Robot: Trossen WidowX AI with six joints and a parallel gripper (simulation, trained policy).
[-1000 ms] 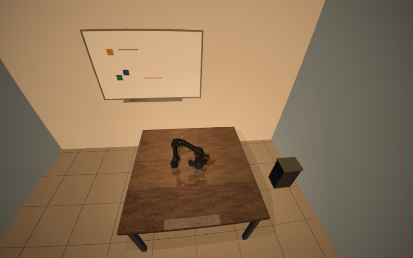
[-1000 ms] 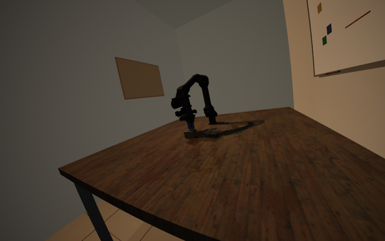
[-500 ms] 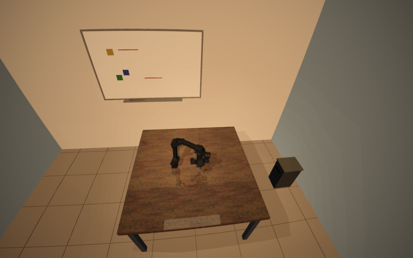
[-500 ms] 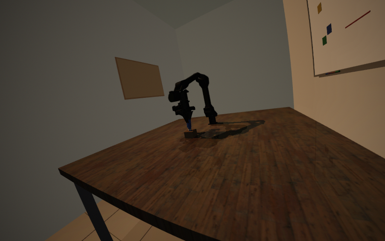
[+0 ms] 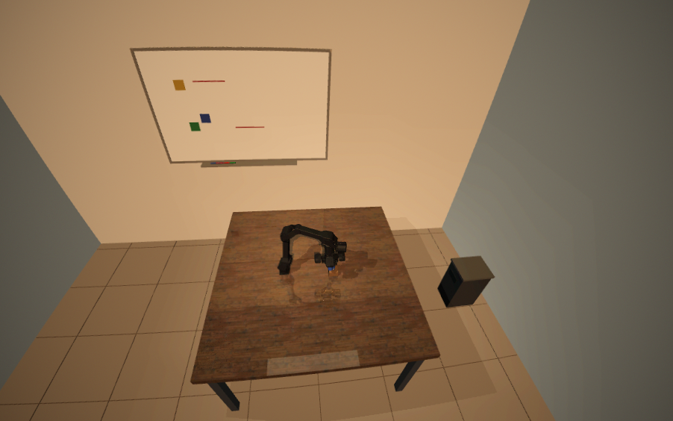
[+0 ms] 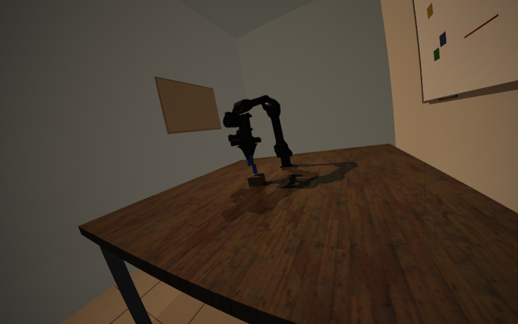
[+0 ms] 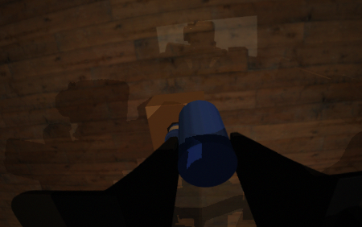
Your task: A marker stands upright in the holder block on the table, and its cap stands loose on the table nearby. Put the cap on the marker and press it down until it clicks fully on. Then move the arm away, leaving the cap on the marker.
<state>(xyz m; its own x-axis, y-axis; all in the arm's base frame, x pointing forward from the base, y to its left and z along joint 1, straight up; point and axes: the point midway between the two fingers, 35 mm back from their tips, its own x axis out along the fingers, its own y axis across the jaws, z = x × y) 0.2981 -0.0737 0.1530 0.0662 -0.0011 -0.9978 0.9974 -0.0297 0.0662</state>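
The tan holder block is 30 mm ahead of my gripper tip, 30 mm to the left of it and 100 mm below it. From my gripper tip the other things lie so: blue cap (10 mm below).
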